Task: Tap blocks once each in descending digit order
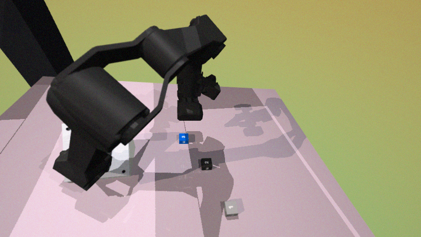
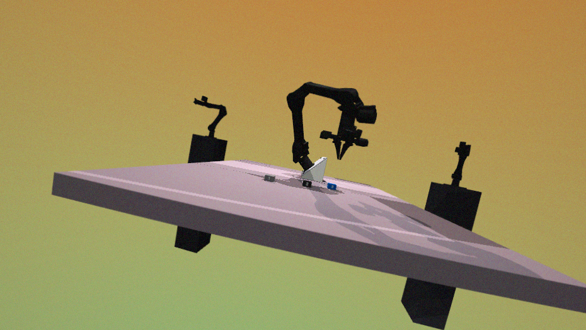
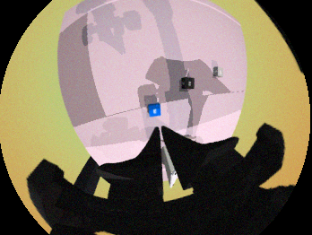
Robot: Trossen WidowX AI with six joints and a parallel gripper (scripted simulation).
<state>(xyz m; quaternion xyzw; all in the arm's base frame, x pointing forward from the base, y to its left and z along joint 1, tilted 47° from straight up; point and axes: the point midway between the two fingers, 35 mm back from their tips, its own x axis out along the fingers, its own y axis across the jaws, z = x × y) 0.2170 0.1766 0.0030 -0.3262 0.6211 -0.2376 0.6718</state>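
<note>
Right now my gripper tip is 110 mm above the black block, 100 mm to the left of it and 70 mm short of it. From my gripper tip the other things lie so: grey block: 240 mm to the right, 130 mm ahead, 110 mm below; then blue block: 110 mm below, 10 mm to the right.
</note>
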